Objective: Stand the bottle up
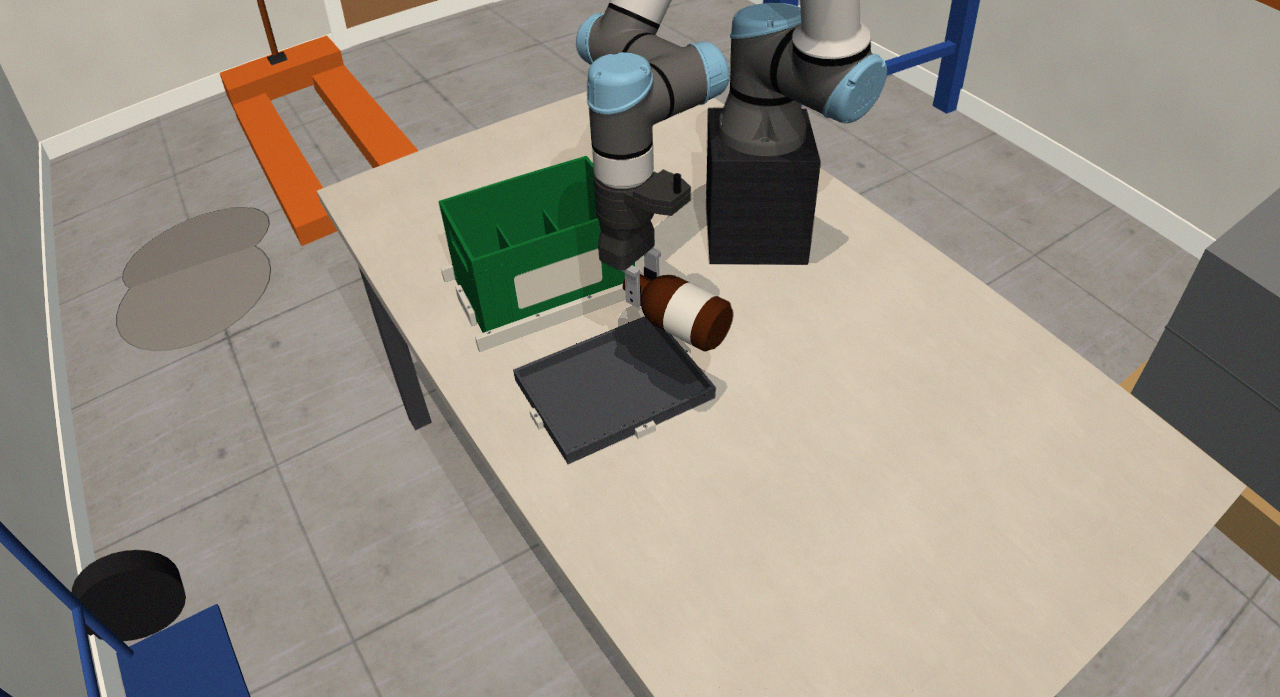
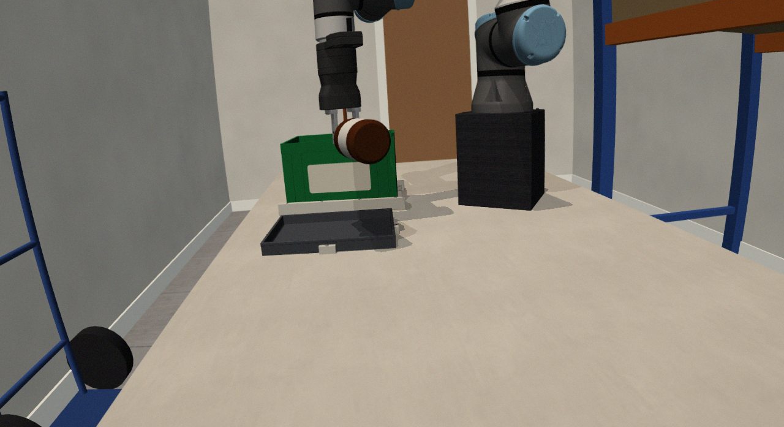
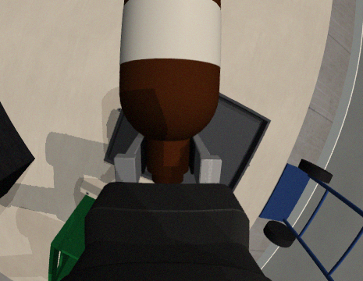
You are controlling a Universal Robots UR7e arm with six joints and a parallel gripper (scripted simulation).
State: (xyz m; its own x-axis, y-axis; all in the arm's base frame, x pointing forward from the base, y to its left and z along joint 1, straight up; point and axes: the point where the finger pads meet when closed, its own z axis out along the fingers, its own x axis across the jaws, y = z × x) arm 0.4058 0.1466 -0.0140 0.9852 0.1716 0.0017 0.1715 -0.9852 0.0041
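Now: the brown bottle 10 mm behind my hand, 50 mm to the left of it and 10 mm below it. The rest, counted from my hand: green crate 30 mm behind, 300 mm to the right, 120 mm below; tray 40 mm ahead, 30 mm to the right, 190 mm below.
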